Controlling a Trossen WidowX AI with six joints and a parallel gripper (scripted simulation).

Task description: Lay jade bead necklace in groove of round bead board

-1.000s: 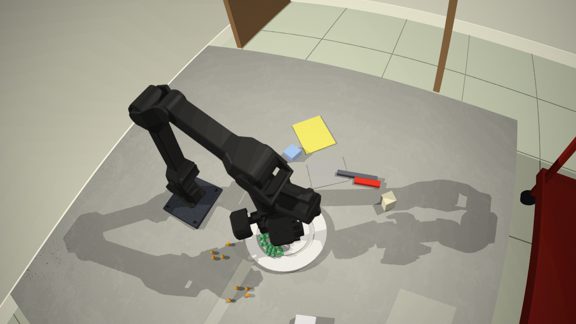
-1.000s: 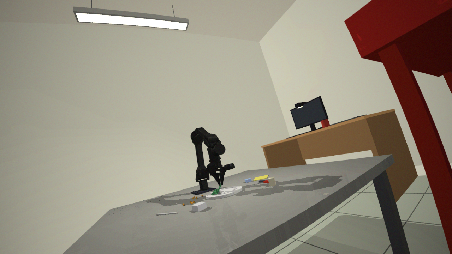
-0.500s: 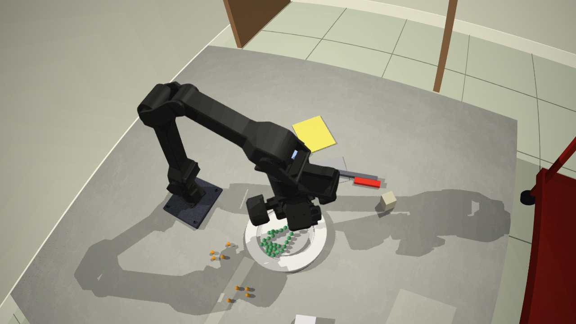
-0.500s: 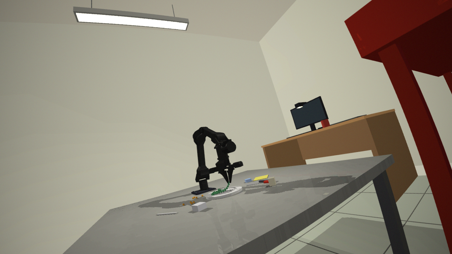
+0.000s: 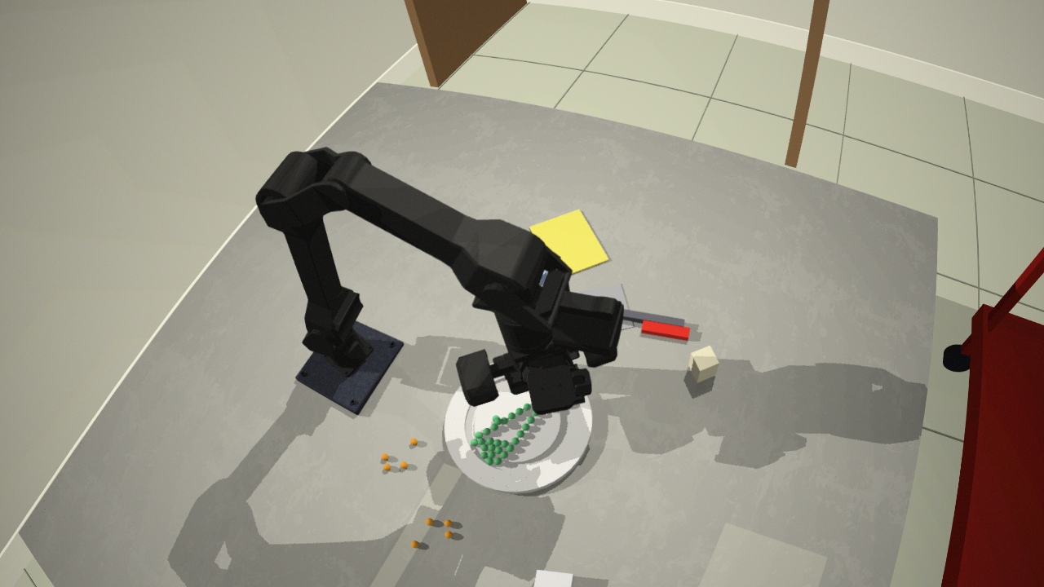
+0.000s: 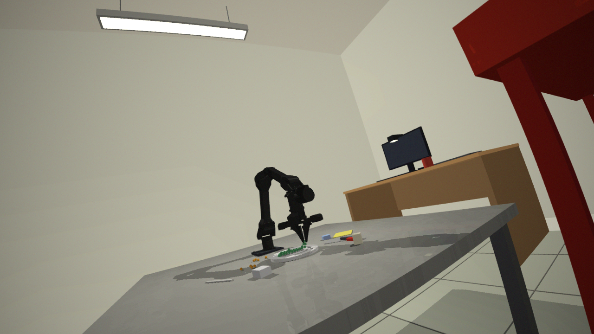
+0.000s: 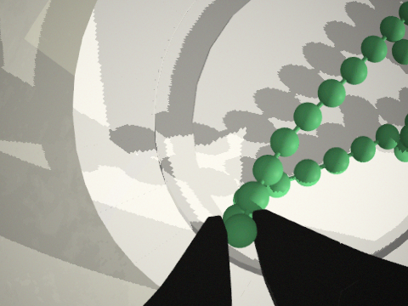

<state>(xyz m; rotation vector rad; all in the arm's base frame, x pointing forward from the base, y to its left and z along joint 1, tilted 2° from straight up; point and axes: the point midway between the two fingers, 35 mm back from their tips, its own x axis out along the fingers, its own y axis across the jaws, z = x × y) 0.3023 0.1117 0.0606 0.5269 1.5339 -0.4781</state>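
Now: gripper tip 5 cm to the left of the inner disc, 3 cm above it and 1 cm past it. Also, from my gripper tip: grey sheet 15 cm to the left, 4 cm below, 3 cm behind; red bar 18 cm to the left, 6 cm ahead, 3 cm below; bead board 5 cm to the right, 3 cm below, 1 cm behind.
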